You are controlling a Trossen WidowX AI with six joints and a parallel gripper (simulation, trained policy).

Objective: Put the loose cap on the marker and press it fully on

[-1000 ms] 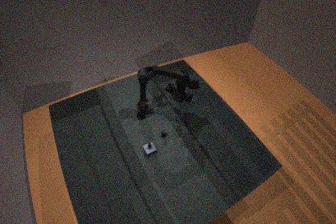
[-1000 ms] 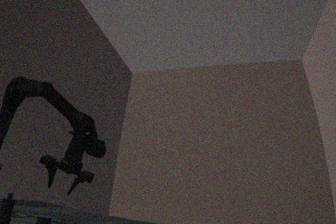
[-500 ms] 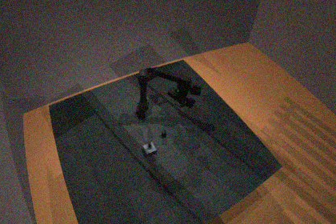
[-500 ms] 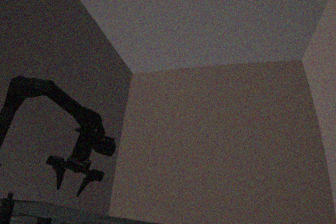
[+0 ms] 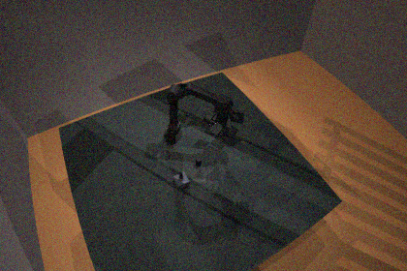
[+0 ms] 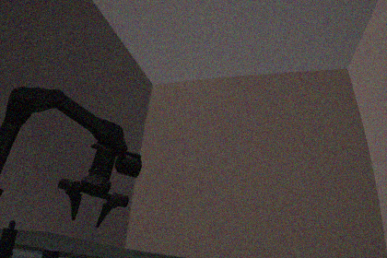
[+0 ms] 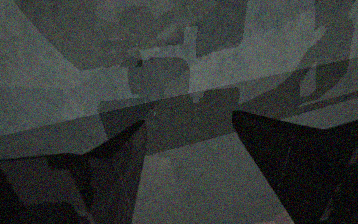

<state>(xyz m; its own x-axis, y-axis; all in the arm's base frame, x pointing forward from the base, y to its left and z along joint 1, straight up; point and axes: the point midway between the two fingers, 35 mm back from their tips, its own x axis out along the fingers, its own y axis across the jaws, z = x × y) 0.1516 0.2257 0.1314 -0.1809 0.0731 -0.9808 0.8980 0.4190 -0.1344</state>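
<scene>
My gripper tip is now 170 mm to the left of the dark marker cap, 80 mm short of it and 70 mm above it.
</scene>
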